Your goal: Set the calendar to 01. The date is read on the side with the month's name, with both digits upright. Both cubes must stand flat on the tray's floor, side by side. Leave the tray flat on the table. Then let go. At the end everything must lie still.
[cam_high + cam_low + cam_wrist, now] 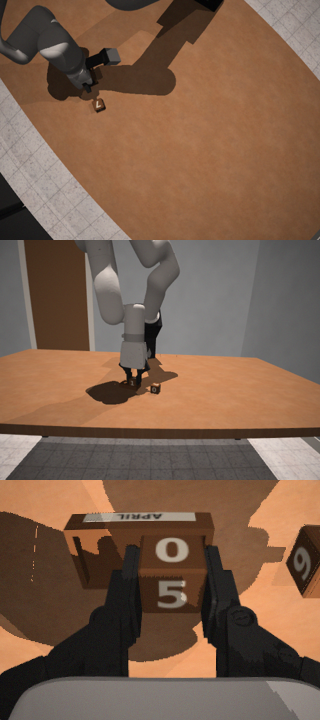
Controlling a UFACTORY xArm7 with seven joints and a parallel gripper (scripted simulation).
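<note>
Now: hand 30 mm above the calendar tray, 20 mm to the left of it and 10 mm past it. The rest, counted from my hand: cube (90 mm to the left, 30 mm ahead, 20 mm below).
</note>
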